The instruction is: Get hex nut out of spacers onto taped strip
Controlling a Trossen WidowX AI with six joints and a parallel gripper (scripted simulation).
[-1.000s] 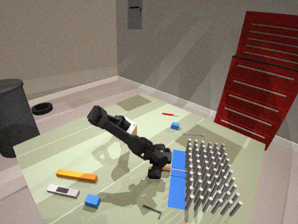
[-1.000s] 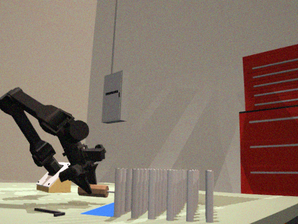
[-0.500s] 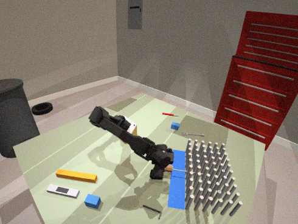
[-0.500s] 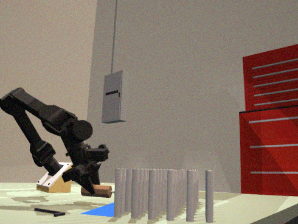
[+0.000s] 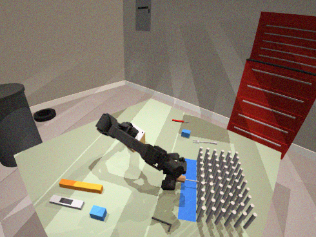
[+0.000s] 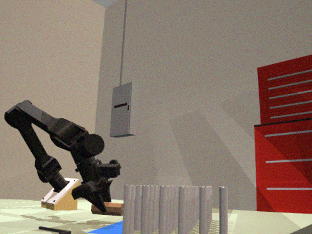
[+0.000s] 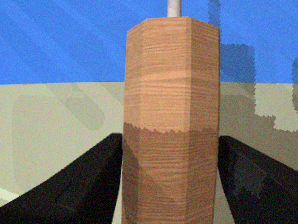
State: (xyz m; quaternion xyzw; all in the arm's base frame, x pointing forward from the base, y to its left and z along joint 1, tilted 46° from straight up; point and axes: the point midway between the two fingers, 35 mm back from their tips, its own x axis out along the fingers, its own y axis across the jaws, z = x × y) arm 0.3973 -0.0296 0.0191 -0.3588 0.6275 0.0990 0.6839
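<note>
Right now the blue taped strip is 60 mm ahead of my gripper tip, 40 mm to the left of it and 40 mm below it. The rest, counted from my gripper tip: wrench: 420 mm to the left, 90 mm behind, 30 mm below; hex nut: 180 mm ahead, 140 mm to the left, 30 mm below; hook tool: 80 mm ahead, 60 mm to the left.
</note>
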